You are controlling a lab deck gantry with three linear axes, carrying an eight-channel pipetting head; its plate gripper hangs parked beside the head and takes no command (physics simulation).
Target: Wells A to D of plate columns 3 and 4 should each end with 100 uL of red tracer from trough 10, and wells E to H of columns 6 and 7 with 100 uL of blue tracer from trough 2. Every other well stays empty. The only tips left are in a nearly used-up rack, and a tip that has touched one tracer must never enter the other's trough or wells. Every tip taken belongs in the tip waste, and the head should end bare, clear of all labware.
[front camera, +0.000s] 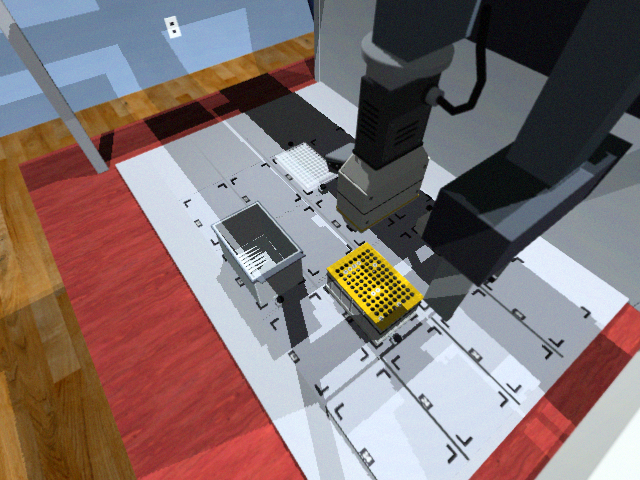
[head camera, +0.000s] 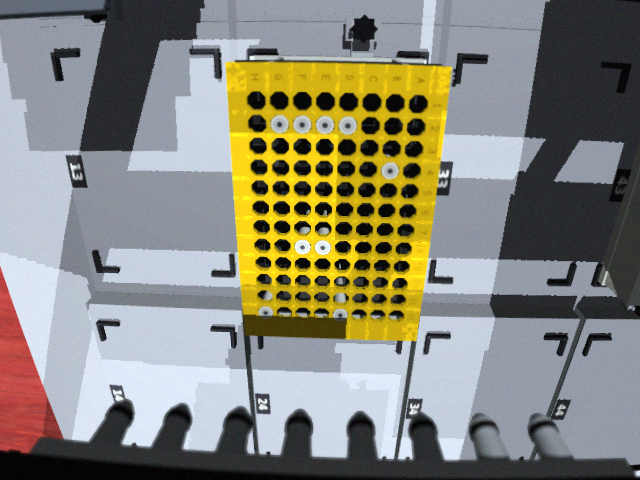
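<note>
The pipetting head (front camera: 385, 188) hangs behind the yellow tip rack (front camera: 398, 312) (head camera: 336, 328). Its channels (head camera: 360, 426) are bare in the head view. White tips show in the rack at D to G of row 2, B of row 4, E and F of row 8, and D and H of row 12. The white well plate (front camera: 302, 162) lies at the back, partly hidden; well contents are too small to tell. The grey tip waste bin (front camera: 286, 276) stands left of the rack. My plate gripper (front camera: 338, 157) hangs beside the head; its fingers are unclear. The troughs cannot be made out.
The dark gantry arm (front camera: 465, 222) blocks the deck right of the rack in the front view. A dark block with a pale corner (head camera: 628, 248) cuts into the head view's right edge. A grey post (front camera: 62, 103) stands at the left, and a grey wall (front camera: 568, 227) behind the deck.
</note>
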